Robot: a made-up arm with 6 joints. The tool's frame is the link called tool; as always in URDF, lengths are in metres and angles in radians. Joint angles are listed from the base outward.
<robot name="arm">
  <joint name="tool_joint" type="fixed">
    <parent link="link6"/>
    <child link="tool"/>
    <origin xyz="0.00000 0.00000 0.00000" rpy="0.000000 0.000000 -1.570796"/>
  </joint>
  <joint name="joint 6" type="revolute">
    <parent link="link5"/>
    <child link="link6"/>
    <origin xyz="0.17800 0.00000 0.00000" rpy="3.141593 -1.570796 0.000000"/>
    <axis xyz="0 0 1"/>
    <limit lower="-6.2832" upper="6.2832"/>
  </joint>
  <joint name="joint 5" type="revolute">
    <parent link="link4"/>
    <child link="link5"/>
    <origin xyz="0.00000 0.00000 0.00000" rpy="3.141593 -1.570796 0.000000"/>
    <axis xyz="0 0 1"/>
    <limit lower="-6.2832" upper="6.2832"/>
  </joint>
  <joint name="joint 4" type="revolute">
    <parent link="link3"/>
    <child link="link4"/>
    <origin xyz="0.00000 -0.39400 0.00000" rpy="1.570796 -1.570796 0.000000"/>
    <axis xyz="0 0 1"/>
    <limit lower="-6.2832" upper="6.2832"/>
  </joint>
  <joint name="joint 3" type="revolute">
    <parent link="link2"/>
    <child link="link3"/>
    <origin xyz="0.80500 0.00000 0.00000" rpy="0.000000 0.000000 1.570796"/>
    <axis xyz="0 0 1"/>
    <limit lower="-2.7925" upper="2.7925"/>
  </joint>
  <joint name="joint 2" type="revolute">
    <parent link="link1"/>
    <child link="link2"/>
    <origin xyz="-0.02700 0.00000 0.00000" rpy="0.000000 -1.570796 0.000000"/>
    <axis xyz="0 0 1"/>
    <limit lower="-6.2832" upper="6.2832"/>
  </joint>
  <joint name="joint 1" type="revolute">
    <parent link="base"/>
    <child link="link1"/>
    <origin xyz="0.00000 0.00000 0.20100" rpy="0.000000 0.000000 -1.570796"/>
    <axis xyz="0 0 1"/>
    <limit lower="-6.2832" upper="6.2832"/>
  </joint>
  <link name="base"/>
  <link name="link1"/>
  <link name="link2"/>
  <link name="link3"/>
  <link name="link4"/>
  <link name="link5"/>
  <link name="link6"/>
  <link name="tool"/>
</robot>
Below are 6 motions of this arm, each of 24 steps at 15 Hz.
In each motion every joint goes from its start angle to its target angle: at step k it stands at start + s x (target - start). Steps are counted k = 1, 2, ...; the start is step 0. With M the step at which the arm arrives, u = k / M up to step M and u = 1 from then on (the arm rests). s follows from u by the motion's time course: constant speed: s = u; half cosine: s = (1 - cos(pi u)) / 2; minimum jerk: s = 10 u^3 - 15 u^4 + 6 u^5.
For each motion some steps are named. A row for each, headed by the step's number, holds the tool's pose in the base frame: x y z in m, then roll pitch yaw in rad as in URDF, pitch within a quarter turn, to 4 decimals.
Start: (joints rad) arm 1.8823 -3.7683 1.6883 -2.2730 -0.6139 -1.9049
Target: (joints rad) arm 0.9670 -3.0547 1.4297 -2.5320 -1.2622 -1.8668
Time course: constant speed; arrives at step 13
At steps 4, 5, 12, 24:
4: -0.1129 -0.1991 -0.6395 -1.3174 0.4132 2.7168
5: -0.1305 -0.2306 -0.6299 -1.2330 0.4190 2.6552
12: -0.3581 -0.3604 -0.5101 -0.6259 0.4697 2.2443
24: -0.4001 -0.3615 -0.4864 -0.5364 0.4771 2.1894

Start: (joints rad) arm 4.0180 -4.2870 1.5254 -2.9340 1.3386 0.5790
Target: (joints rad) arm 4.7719 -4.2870 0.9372 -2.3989 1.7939 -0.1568
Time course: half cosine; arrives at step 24
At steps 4, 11, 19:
4: -0.4618 -0.5902 -0.5927 -2.5180 -0.8971 3.0471
11: -0.3479 -0.7698 -0.5482 -2.1967 -1.3188 2.9407
19: -0.1011 -0.9188 -0.4702 -0.0558 -1.2813 0.9008

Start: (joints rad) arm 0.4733 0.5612 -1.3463 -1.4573 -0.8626 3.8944
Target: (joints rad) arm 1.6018 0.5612 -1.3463 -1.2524 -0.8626 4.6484
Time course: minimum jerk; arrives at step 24
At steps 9, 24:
9: -0.0764 0.1501 1.2269 0.2757 1.1769 -2.9970
24: -0.1565 0.0333 1.2132 1.1409 0.7946 -1.1397

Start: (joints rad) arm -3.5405 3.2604 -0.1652 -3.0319 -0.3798 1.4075
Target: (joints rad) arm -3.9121 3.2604 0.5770 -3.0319 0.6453 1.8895
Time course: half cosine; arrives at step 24
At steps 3, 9, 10, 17, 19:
3: 0.1188 -0.0886 -1.1611 2.8223 0.0478 1.1856
9: 0.1693 -0.1279 -1.1584 2.8963 -0.0164 0.9634
10: 0.1796 -0.1383 -1.1554 2.9148 -0.0283 0.9124
17: 0.2338 -0.2204 -1.1109 3.0537 -0.0788 0.5555
19: 0.2405 -0.2390 -1.0963 3.0843 -0.0817 0.4802

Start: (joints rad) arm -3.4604 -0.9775 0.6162 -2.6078 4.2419 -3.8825
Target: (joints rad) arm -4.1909 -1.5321 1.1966 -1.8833 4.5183 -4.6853
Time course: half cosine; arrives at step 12
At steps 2, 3, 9, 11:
2: 0.5836 -0.3482 0.9691 -1.7435 0.5724 1.6324
3: 0.5792 -0.3984 0.9404 -1.7252 0.4948 1.6510
9: 0.3501 -0.7966 0.6532 -1.6597 -0.1649 1.7450
11: 0.2771 -0.8466 0.5969 -1.6575 -0.2771 1.7584

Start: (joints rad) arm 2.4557 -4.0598 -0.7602 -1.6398 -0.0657 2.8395
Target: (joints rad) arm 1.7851 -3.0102 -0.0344 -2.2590 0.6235 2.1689
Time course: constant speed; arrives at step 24
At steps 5, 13, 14, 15, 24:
5: -0.7361 0.7780 -0.5605 1.8787 0.6364 -2.2884
13: -0.3104 0.5852 -0.9663 2.8645 0.8424 -1.7841
14: -0.2606 0.5399 -1.0018 2.9950 0.8225 -1.6936
15: -0.2130 0.4906 -1.0335 3.1156 0.7917 -1.6086
24: 0.0716 -0.0785 -1.1394 -2.6235 0.2396 -1.1787

